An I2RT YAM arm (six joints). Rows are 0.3 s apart.
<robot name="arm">
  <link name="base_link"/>
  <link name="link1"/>
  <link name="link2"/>
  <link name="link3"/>
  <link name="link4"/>
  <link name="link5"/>
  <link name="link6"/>
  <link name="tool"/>
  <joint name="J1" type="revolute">
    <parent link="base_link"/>
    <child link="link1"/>
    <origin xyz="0 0 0.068" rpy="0 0 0"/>
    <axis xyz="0 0 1"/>
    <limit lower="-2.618" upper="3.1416"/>
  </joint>
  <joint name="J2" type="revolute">
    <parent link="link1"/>
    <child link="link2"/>
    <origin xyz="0.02 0.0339 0.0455" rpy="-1.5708 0 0"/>
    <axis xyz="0 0 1"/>
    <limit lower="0" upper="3.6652"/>
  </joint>
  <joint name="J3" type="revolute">
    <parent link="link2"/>
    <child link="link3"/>
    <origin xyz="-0.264 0 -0.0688" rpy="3.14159 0 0"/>
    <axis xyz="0 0 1"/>
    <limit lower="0" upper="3.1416"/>
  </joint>
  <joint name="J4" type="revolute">
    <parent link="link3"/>
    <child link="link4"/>
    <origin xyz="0.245 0.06 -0.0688" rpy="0 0 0"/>
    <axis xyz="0 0 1"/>
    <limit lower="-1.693" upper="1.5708"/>
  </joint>
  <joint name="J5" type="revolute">
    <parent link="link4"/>
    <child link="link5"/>
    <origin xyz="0.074 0.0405 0.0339" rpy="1.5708 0 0"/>
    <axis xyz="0 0 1"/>
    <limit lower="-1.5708" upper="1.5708"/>
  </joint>
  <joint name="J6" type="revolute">
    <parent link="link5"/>
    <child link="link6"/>
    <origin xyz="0.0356 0 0.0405" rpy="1.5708 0 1.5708"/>
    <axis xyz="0 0 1"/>
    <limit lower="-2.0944" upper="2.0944"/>
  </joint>
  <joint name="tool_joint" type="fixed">
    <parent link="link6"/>
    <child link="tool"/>
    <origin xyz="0 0 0" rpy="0 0 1.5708"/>
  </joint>
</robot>
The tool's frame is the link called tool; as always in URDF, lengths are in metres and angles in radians.
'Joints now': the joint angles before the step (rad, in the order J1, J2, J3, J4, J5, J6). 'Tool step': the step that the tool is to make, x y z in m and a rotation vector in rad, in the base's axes. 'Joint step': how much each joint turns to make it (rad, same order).
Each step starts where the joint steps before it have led.
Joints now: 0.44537 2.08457 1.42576 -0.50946 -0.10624 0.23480
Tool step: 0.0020 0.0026 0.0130 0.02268 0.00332 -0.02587
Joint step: 0.00276 -0.01174 0.03551 -0.03655 -0.00874 0.03518
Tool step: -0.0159 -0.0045 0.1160 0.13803 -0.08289 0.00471
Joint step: 0.00001 -0.19324 0.16572 -0.21857 -0.08048 0.03738
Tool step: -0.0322 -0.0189 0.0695 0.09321 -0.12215 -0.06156
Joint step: -0.00767 -0.18411 0.00960 -0.03122 0.00648 0.06329
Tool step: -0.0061 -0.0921 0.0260 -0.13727 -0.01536 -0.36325
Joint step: -0.22161 -0.10744 0.00040 -0.13569 0.19418 0.02177
